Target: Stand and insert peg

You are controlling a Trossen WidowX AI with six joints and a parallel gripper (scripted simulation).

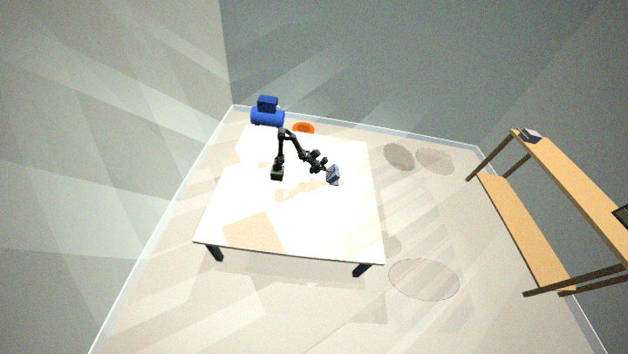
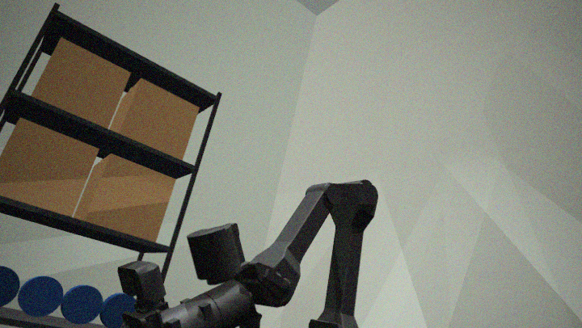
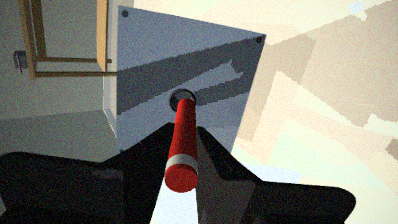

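The grey sloped panel is 70 mm ahead of my gripper tip and 40 mm below it. Also, from my gripper tip: red peg (10 mm behind, 10 mm above).
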